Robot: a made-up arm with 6 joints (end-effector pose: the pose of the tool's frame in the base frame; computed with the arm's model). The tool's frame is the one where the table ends. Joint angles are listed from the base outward.
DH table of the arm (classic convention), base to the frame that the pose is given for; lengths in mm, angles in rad. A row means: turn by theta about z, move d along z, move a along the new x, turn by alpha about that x. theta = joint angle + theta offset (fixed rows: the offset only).
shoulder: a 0, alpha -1.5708, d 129, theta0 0
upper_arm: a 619, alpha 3.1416, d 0, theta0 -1.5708
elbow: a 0, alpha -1.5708, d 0, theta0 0
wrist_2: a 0, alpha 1.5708, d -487, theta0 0
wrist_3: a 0, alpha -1.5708, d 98, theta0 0
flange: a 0, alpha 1.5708, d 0, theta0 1.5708
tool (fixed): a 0, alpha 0, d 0, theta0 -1.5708
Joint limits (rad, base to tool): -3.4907..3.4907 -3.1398..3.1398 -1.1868..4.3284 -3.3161..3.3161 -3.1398..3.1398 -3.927..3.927
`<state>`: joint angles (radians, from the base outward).
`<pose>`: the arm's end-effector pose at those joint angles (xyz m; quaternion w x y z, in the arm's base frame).
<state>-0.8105 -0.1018 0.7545 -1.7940 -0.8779 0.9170</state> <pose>0.2420 -0.2230 1.0501 0.9317 0.0613 -0.3067 0.1849</pose>
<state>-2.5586 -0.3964 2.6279 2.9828 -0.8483 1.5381</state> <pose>0.6581 0.3181 0.7416 0.6087 -0.6380 0.0491 0.4690</pose>
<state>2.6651 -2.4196 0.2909 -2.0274 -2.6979 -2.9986</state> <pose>0.7042 -0.4121 -0.0521 0.1617 -0.2368 0.5437 0.7888</pose>
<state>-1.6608 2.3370 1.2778 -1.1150 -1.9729 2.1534</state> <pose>-0.0976 -0.6014 -0.7679 0.9292 0.2693 -0.0036 0.2530</pose>
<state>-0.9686 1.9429 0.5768 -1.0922 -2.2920 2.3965</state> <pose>0.2973 -0.5122 -0.5906 0.7103 0.3690 -0.0984 0.5912</pose>
